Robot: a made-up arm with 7 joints. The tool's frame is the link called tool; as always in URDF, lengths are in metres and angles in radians. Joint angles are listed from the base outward.
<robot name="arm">
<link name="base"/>
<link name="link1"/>
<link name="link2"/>
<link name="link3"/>
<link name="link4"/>
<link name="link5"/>
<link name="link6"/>
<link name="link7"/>
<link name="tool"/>
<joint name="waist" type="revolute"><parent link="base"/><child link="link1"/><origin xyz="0 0.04 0"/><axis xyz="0 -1 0"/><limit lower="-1.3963" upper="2"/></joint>
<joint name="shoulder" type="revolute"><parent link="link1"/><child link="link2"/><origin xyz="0 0.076 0"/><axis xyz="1 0 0"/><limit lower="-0.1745" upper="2"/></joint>
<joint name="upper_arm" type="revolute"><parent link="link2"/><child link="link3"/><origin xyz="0 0 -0.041"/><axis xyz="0 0 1"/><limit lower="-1.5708" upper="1.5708"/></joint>
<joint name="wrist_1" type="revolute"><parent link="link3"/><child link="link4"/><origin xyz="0 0 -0.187"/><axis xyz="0 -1 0"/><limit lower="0" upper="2.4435"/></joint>
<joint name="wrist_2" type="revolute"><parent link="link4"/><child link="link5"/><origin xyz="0 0 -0.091"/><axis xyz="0 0 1"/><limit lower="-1.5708" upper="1.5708"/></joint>
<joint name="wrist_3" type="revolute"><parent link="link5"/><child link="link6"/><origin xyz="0 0 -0.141"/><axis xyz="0 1 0"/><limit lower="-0.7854" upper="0.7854"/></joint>
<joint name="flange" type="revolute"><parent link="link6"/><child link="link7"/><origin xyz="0 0 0"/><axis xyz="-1 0 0"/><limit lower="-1.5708" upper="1.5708"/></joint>
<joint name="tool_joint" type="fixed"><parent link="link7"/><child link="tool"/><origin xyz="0 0 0"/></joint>
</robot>
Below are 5 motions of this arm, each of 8 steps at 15 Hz.
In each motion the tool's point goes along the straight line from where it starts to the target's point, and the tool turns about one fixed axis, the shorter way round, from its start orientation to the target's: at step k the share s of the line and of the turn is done. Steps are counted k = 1, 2, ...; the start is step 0. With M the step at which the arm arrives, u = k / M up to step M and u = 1 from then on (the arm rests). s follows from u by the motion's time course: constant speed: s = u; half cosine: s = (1 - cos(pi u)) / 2; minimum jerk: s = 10 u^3 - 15 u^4 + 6 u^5.
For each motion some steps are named. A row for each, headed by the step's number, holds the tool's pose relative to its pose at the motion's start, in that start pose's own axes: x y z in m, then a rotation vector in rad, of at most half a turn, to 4 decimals.
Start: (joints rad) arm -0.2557 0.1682 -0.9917 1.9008 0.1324 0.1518 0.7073
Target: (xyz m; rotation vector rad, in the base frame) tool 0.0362 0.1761 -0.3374 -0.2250 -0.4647 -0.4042
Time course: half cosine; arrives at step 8
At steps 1, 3, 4, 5, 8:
1: -0.0047 -0.0013 0.0084 0.0460 0.0289 0.0192
3: -0.0385 -0.0102 0.0678 0.3729 0.2341 0.1554
4: -0.0623 -0.0166 0.1099 0.6040 0.3792 0.2517
5: -0.0862 -0.0229 0.1520 0.8351 0.5244 0.3481
8: -0.1247 -0.0331 0.2198 1.2080 0.7585 0.5035

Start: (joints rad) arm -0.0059 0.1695 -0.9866 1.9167 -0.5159 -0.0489 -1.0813
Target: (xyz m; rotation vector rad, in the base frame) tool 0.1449 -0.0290 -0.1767 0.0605 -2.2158 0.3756
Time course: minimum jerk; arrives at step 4
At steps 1, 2, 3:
1: -0.0015 0.0006 -0.0023 0.0225 0.0002 0.0222
2: -0.0074 0.0029 -0.0111 0.1088 0.0011 0.1070
3: -0.0133 0.0052 -0.0199 0.1951 0.0020 0.1919

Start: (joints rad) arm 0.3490 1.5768 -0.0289 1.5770 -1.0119 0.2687 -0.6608
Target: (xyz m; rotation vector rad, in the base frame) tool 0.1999 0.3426 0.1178 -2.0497 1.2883 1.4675
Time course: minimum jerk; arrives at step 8
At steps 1, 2, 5, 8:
1: -0.0006 0.0003 -0.0003 0.0018 -0.0061 0.0046
2: -0.0042 0.0017 -0.0021 0.0113 -0.0393 0.0296
5: -0.0293 0.0117 -0.0144 0.0792 -0.2753 0.2071
8: -0.0404 0.0162 -0.0199 0.1093 -0.3798 0.2857

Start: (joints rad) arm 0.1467 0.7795 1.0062 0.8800 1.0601 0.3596 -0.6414
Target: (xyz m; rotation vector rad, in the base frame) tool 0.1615 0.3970 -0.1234 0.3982 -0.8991 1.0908
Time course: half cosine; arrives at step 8
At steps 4, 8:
4: -0.0286 -0.0149 0.0400 -0.1481 0.0748 -0.3356
8: -0.0572 -0.0298 0.0801 -0.2962 0.1495 -0.6711

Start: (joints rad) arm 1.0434 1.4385 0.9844 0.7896 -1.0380 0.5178 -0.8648
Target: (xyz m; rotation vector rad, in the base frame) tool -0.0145 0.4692 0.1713 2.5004 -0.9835 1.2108
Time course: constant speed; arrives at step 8
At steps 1, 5, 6, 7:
1: 0.0060 0.0070 0.0003 -0.0454 -0.0399 0.0597
5: 0.0301 0.0350 0.0014 -0.2270 -0.1994 0.2983
6: 0.0361 0.0420 0.0017 -0.2724 -0.2392 0.3580
7: 0.0421 0.0490 0.0020 -0.3178 -0.2791 0.4176

